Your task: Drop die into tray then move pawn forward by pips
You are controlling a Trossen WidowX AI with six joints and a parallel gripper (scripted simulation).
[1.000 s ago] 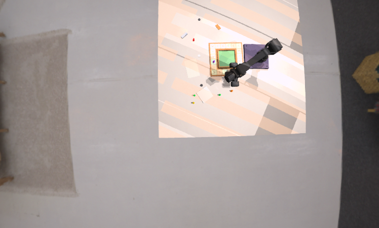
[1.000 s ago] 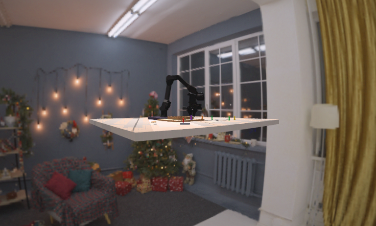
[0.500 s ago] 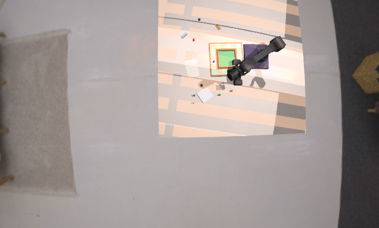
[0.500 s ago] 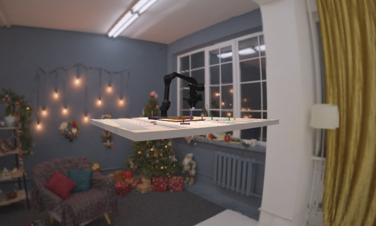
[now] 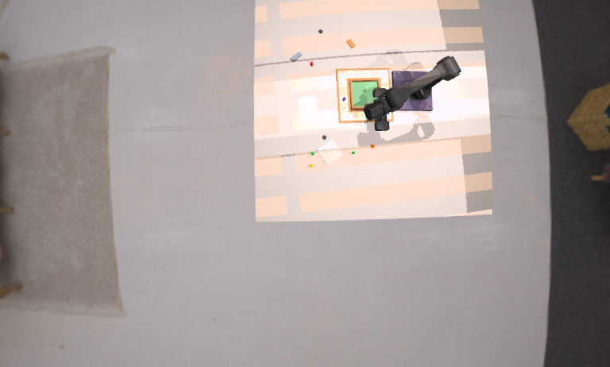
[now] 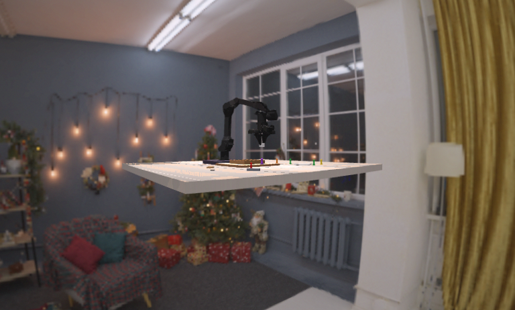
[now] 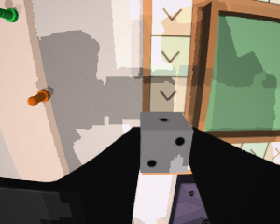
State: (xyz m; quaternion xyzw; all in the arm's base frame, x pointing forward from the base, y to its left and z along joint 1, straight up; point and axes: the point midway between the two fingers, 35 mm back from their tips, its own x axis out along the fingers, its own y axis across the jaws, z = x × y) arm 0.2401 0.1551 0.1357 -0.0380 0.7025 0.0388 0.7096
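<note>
The purple pawn lies 14 cm ahead of my gripper tip, 10 cm below it and 9 cm to the right of it. Round my gripper tip: orange pawn: 14 cm to the left, 11 cm below, 3 cm behind; then white die: right at my gripper tip; then green dice tray: 13 cm to the right, 12 cm below, 3 cm ahead.
</note>
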